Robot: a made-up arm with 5 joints.
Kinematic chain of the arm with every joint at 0, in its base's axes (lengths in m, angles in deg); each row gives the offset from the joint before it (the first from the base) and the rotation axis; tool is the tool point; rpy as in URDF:
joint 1: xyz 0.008 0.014 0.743 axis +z
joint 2: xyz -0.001 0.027 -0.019 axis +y
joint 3: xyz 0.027 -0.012 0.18 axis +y
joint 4: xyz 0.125 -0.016 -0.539 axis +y
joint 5: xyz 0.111 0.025 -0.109 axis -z
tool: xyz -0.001 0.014 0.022 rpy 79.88 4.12 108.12
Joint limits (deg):
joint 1: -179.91..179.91
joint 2: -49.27..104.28
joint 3: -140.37..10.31
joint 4: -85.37..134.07
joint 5: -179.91..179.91
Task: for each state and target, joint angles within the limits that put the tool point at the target. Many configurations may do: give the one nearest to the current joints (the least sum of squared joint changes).
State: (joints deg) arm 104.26 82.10 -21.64 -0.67 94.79
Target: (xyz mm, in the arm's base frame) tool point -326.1 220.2 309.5
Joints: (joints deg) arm 144.79 33.62 -32.95 -32.12 93.42
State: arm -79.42 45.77 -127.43 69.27 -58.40
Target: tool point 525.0 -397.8 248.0
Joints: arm -41.22 81.94 -119.01 61.20 -56.31
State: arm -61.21 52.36 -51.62 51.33 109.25
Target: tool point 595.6 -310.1 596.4
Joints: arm -30.61 4.33 -58.71 57.11 109.50
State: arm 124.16 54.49 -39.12 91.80 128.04
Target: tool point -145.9 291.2 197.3
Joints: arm 116.13 42.37 -54.17 88.40 128.27
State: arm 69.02 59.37 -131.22 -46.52 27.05
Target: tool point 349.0 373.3 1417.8
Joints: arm 42.28 19.03 -140.37 0.87 31.52
